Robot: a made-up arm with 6 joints.
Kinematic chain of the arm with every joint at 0, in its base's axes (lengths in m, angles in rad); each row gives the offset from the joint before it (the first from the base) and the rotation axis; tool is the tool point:
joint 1: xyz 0 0 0.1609 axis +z
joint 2: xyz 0 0.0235 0 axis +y
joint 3: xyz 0 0 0.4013 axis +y
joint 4: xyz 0 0 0.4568 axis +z
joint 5: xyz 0 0 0 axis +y
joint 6: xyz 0 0 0.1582 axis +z
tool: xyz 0 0 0
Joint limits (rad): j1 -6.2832..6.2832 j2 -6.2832..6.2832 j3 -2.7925..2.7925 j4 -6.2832..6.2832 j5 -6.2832..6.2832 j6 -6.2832..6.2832
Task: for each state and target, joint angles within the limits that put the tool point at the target. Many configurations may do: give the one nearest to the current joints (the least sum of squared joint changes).
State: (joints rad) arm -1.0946 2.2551 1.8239 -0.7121 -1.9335 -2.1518
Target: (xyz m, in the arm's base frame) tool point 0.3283 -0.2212 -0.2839
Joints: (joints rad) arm -0.9038 1.7010 1.7473 -0.7806 -2.0727 -2.1518
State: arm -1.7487 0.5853 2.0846 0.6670 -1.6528 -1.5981
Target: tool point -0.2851 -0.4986 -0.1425
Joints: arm -1.9697 1.1702 1.8116 0.6377 -1.3854 -1.5981
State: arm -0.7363 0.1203 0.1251 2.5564 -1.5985 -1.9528
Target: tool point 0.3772 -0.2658 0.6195
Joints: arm -0.5334 0.1365 0.9636 2.7038 -2.0141 -1.9528
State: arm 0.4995 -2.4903 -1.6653 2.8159 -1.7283 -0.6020
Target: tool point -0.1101 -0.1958 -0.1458
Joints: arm 0.8082 -1.5298 -2.3888 2.4512 -2.2377 -0.6020
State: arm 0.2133 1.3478 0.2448 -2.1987 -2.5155 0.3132
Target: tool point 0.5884 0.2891 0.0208
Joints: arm 0.3315 1.4265 0.6574 -2.2594 -2.6436 0.3132
